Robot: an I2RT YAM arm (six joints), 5 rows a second.
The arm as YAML. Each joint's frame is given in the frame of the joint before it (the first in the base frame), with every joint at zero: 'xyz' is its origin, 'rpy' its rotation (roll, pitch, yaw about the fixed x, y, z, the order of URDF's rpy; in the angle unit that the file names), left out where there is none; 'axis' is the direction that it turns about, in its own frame. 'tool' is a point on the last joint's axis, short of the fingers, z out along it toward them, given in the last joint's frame.
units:
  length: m
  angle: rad
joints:
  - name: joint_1
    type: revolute
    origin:
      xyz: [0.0, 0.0, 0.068]
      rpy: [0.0, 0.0, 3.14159]
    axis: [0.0, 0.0, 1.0]
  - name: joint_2
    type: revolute
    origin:
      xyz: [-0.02, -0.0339, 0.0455]
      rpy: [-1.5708, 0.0, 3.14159]
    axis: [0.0, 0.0, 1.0]
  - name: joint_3
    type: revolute
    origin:
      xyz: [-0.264, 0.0, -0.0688]
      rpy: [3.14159, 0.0, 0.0]
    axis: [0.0, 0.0, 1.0]
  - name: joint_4
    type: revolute
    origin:
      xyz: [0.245, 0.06, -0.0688]
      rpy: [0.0, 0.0, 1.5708]
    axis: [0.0, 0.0, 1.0]
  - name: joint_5
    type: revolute
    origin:
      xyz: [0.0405, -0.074, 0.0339]
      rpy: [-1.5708, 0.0, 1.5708]
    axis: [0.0, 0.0, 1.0]
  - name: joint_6
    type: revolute
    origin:
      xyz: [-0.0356, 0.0, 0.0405]
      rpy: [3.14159, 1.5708, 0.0]
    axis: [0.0, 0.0, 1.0]
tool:
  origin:
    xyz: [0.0, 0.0, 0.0]
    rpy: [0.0, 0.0, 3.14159]
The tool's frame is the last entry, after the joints.
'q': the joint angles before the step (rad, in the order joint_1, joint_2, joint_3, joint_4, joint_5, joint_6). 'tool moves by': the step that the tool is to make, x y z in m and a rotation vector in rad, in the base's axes. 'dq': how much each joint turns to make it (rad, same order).
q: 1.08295 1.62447 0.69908 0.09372 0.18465 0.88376
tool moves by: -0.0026 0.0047 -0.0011 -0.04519 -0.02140 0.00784
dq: 0.01895 0.01689 0.02146 -0.03111 0.03714 -0.01849
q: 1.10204 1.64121 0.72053 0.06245 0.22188 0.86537
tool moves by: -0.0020 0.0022 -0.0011 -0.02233 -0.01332 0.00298
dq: 0.01157 0.00864 0.00759 -0.01115 0.02223 -0.00789
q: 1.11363 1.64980 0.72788 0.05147 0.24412 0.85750
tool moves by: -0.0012 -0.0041 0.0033 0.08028 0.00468 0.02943
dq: -0.00877 -0.03191 -0.04235 0.08059 -0.05523 -0.00156
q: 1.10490 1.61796 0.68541 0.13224 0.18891 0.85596
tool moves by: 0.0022 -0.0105 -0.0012 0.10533 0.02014 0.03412
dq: -0.03413 -0.03044 -0.07115 0.12450 -0.09541 0.00156
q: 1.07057 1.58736 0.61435 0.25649 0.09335 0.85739
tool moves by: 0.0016 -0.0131 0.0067 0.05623 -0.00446 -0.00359
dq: -0.03170 -0.06272 -0.04842 0.03678 -0.03686 0.00049
